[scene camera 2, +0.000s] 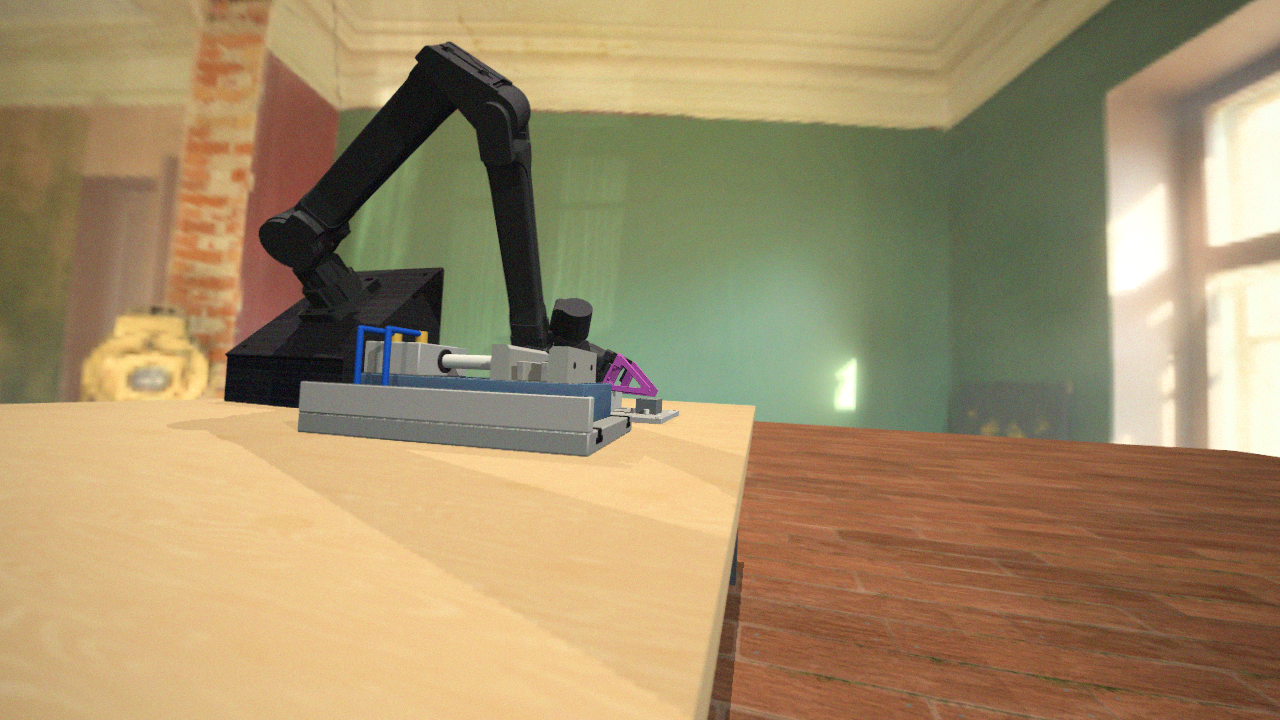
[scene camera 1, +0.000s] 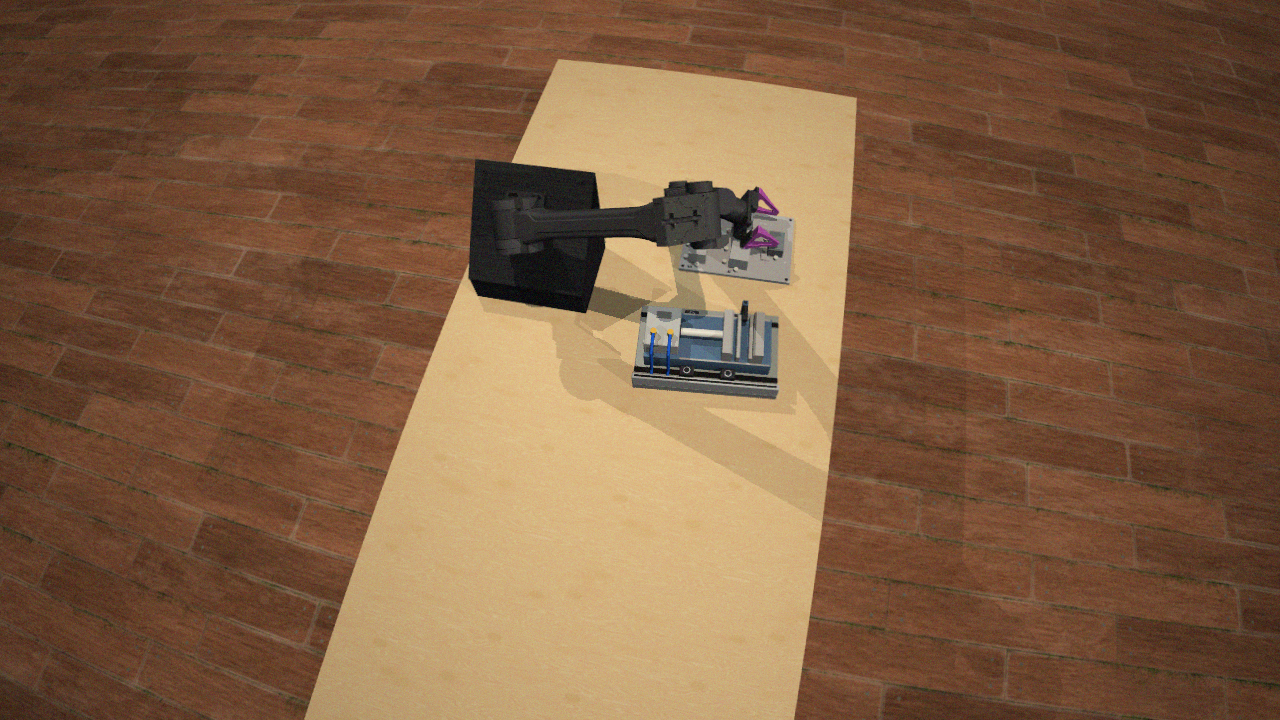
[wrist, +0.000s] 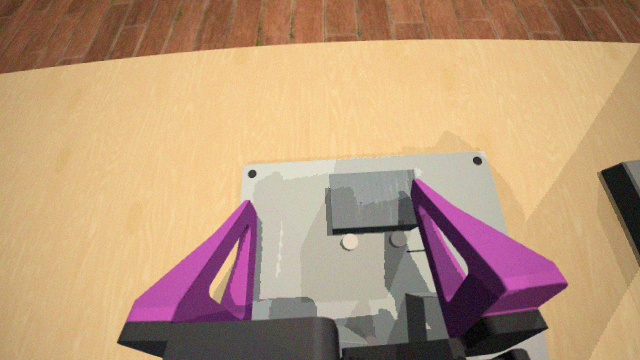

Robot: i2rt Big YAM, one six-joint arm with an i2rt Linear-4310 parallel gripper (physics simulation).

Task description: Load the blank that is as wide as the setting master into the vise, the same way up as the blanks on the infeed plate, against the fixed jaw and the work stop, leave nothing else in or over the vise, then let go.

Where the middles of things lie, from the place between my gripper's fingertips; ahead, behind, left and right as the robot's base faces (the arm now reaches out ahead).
Right now my hand is 30 mm to the left of the dark grey block point(wrist: 367, 202) and 20 mm above it. The rest, counted from my hand: grey infeed plate point(scene camera 1: 772, 271) 90 mm behind, 40 mm below, 30 mm to the right.
